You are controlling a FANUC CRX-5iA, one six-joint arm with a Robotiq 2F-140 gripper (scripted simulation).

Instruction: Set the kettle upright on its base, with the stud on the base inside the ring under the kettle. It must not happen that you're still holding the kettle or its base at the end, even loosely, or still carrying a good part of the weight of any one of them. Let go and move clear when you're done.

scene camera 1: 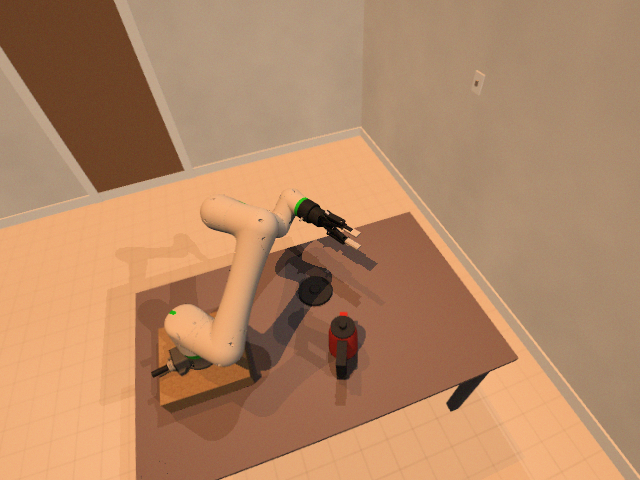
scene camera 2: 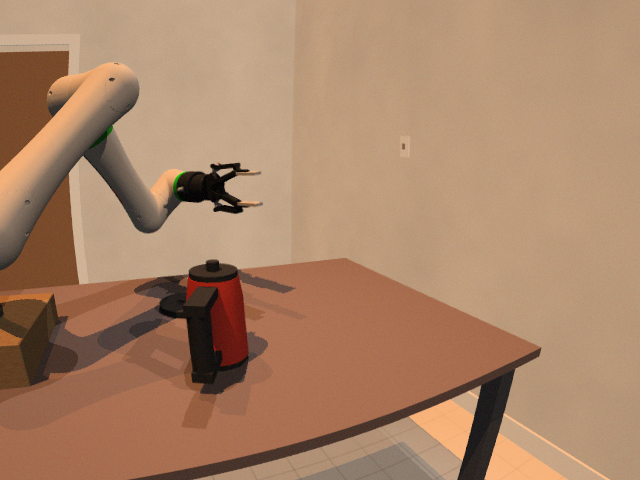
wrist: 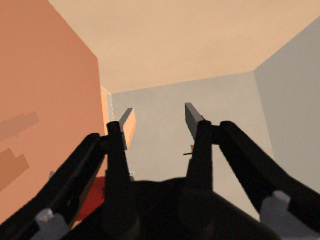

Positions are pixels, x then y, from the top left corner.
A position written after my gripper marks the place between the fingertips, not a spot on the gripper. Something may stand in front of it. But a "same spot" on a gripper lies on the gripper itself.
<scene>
my gripper: scene camera 1; scene camera 2; wrist 159, 114
same spot on my gripper: (scene camera 2: 226, 197) = (scene camera 1: 336, 233)
</scene>
